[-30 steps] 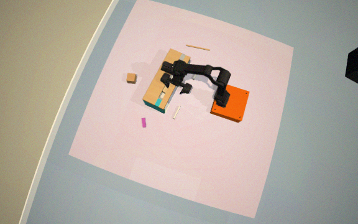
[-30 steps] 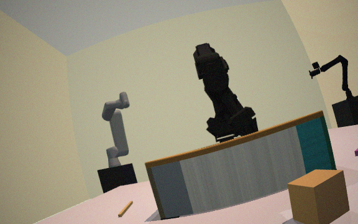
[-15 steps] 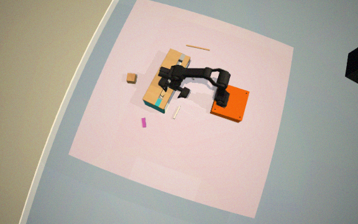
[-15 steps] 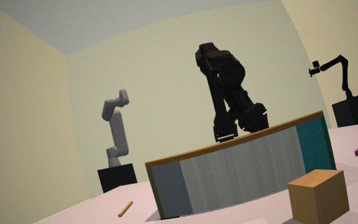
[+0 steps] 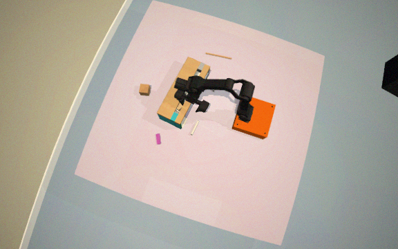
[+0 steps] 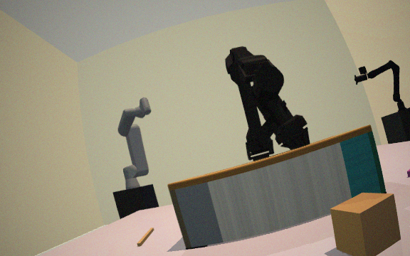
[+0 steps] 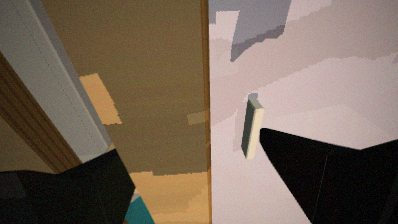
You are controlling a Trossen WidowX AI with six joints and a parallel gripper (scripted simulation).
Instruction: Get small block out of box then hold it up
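The tan block lies 6 cm ahead of my gripper tip and 2 cm to the left of it. Round my gripper tip: thin wooden stick 1 cm behind, 42 cm to the right, 9 cm below; then clear-fronted box 3 cm ahead, 8 cm to the right, 3 cm below.
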